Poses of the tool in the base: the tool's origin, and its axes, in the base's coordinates. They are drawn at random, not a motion.
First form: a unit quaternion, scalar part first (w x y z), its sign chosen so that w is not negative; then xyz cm.
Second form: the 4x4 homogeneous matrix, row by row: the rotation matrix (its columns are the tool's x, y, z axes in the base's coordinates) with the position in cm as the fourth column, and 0 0 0 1 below. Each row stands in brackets. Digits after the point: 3 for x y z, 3 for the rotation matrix.
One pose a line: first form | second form
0.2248 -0.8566 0.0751 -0.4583 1.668 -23.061 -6.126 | [[0.569 0.077 0.819 1.668], [-0.335 -0.888 0.316 -23.061], [0.751 -0.454 -0.479 -6.126], [0 0 0 1]]
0.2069 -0.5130 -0.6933 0.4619 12.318 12.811 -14.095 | [[-0.388 0.520 -0.761 12.318], [0.902 0.047 -0.428 12.811], [-0.187 -0.853 -0.488 -14.095], [0 0 0 1]]
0.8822 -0.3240 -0.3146 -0.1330 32.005 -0.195 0.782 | [[0.767 0.439 -0.469 32.005], [-0.031 0.755 0.655 -0.195], [0.641 -0.488 0.592 0.782], [0 0 0 1]]
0.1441 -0.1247 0.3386 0.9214 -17.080 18.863 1.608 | [[-0.927 -0.350 -0.132 -17.080], [0.181 -0.729 0.660 18.863], [-0.327 0.588 0.740 1.608], [0 0 0 1]]
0.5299 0.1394 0.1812 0.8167 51.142 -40.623 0.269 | [[-0.400 -0.815 0.420 51.142], [0.916 -0.373 0.148 -40.623], [0.036 0.444 0.895 0.269], [0 0 0 1]]
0.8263 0.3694 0.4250 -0.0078 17.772 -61.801 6.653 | [[0.639 0.327 0.697 17.772], [0.301 0.727 -0.617 -61.801], [-0.708 0.604 0.366 6.653], [0 0 0 1]]
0.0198 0.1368 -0.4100 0.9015 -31.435 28.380 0.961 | [[-0.962 -0.148 0.230 -31.435], [-0.076 -0.663 -0.745 28.380], [0.263 -0.734 0.626 0.961], [0 0 0 1]]
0.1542 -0.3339 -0.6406 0.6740 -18.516 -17.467 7.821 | [[-0.729 0.220 -0.648 -18.516], [0.636 -0.132 -0.761 -17.467], [-0.253 -0.967 -0.044 7.821], [0 0 0 1]]
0.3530 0.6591 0.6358 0.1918 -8.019 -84.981 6.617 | [[0.118 0.703 0.702 -8.019], [0.973 0.058 -0.221 -84.981], [-0.196 0.709 -0.677 6.617], [0 0 0 1]]
